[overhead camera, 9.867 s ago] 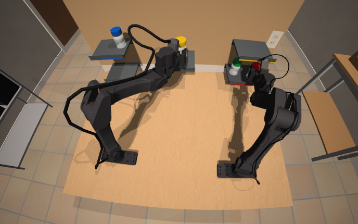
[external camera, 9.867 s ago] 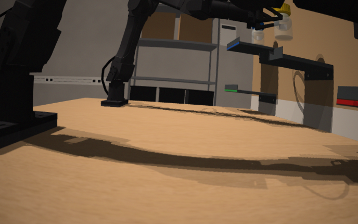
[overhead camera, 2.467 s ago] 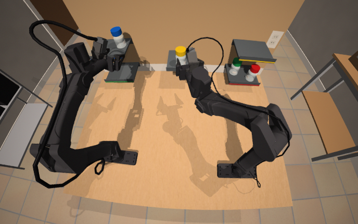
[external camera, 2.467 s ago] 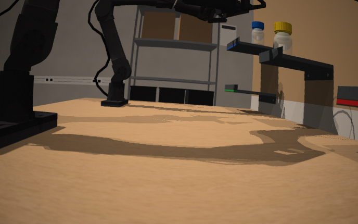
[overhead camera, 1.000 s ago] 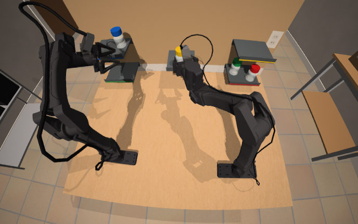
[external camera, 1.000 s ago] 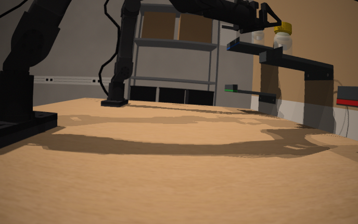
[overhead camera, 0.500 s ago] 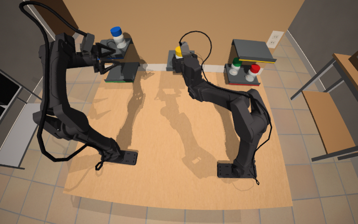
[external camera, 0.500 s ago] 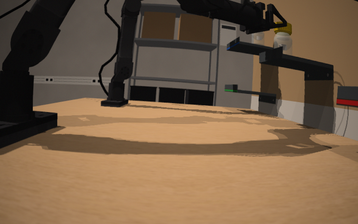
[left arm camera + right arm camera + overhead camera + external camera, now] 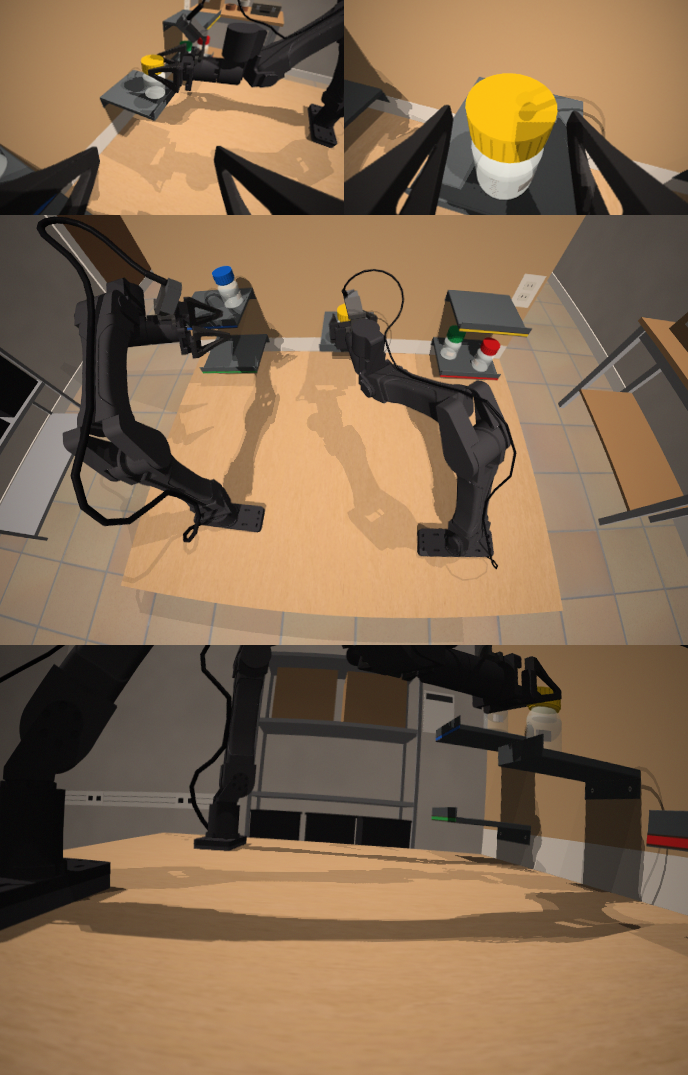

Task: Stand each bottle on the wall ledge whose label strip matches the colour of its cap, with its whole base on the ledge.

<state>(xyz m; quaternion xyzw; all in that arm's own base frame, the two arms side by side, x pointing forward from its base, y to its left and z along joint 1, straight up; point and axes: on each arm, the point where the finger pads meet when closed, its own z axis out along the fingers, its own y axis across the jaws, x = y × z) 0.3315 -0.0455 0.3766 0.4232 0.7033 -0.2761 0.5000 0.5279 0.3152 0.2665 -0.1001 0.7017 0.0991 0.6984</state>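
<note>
My right gripper is now 1 cm short of the yellow-capped bottle and 5 cm above it. Round my right hand: blue-capped bottle: 3 cm ahead, 34 cm to the left, 5 cm above; then green-capped bottle: 8 cm ahead, 33 cm to the right, 14 cm below; then red-capped bottle: 4 cm ahead, 43 cm to the right, 14 cm below.
</note>
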